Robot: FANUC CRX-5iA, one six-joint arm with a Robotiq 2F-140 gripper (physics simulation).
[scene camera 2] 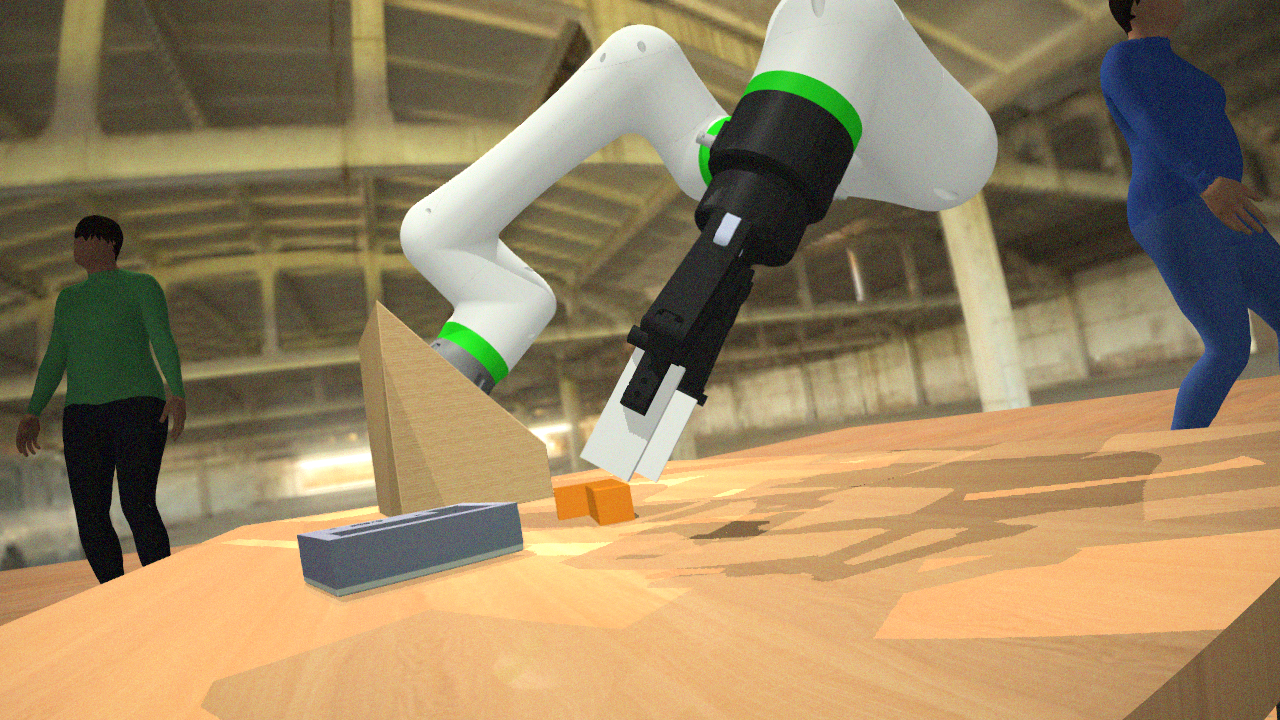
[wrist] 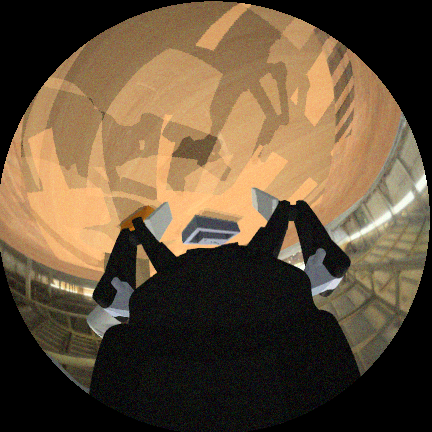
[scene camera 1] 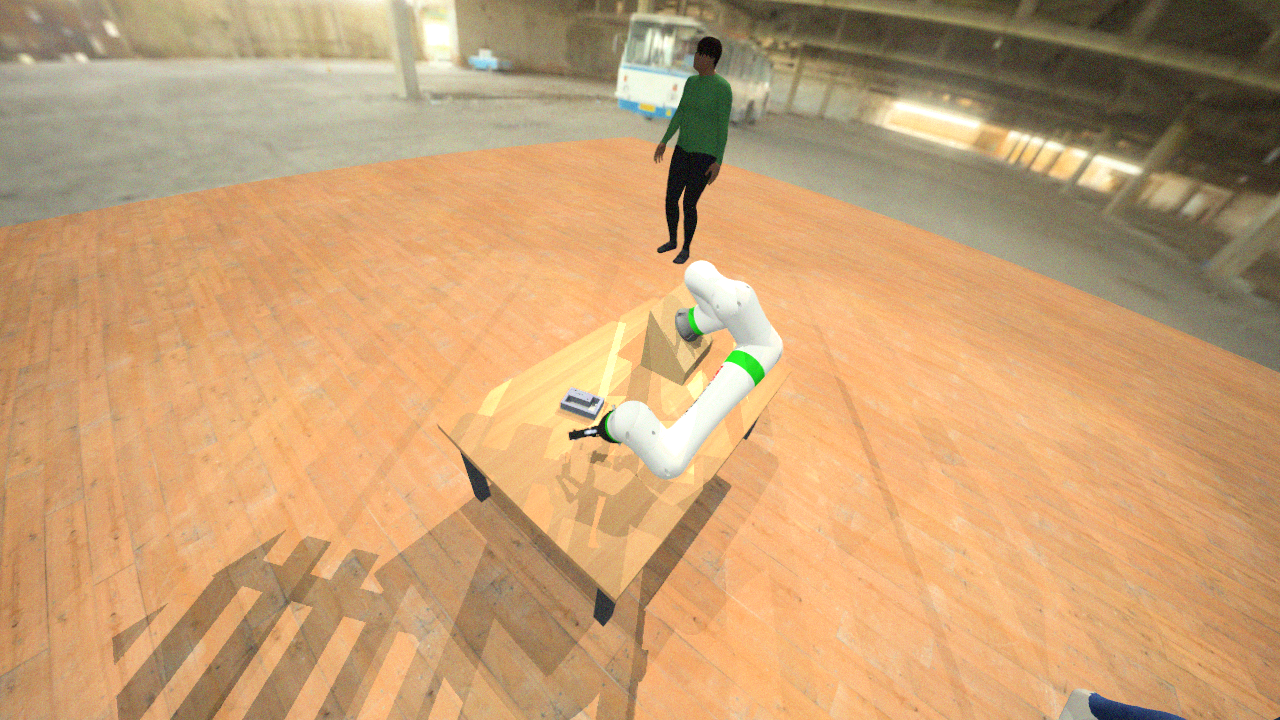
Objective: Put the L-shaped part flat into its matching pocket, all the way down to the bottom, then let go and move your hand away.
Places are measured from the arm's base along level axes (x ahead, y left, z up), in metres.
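Pixels of known places: gripper, fingertip midpoint: (scene camera 2: pixel 624 471) (wrist: pixel 210 202); arm's base, link origin: (scene camera 2: pixel 441 391) (scene camera 1: pixel 686 325).
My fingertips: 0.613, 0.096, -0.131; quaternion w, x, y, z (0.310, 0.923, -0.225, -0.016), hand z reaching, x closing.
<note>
For each thing: its top centre in the pictures, then the offset to it from my fingertips, as dx, dy, dz. Level surfaces: height alone.
- orange part, top centre: (scene camera 2: pixel 588 486) (wrist: pixel 141 232) -0.173, +0.014, -0.019
- pocket block, top centre: (scene camera 2: pixel 405 518) (wrist: pixel 212 238) (scene camera 1: pixel 582 400) -0.084, -0.147, -0.012
- table, surface height: dz -0.049
The orange part (scene camera 2: pixel 608 501) (wrist: pixel 131 220), seemingly the L-shaped one, lies on the table beyond the blue-grey pocket block. In the wrist view a finger partly covers it; it does not show in scene camera 1. The pocket block (scene camera 1: pixel 580 412) (scene camera 2: pixel 411 552) (wrist: pixel 218 221) sits flat on the table, its recess facing up; the recess floor is hard to see. My gripper (scene camera 1: pixel 572 435) (scene camera 2: pixel 631 472) (wrist: pixel 210 202) is open and empty, tilted, with its pale finger plates above the table. In scene camera 2 the tips appear just above the orange part and right of the block.
A tall tan wedge (scene camera 1: pixel 662 353) (scene camera 2: pixel 456 438) stands on the table (scene camera 1: pixel 510 447) (scene camera 2: pixel 501 662) near the arm's base. A person in green (scene camera 1: pixel 707 116) (scene camera 2: pixel 116 331) stands beyond the table. A person in blue (scene camera 2: pixel 1172 134) stands at the right in scene camera 2.
</note>
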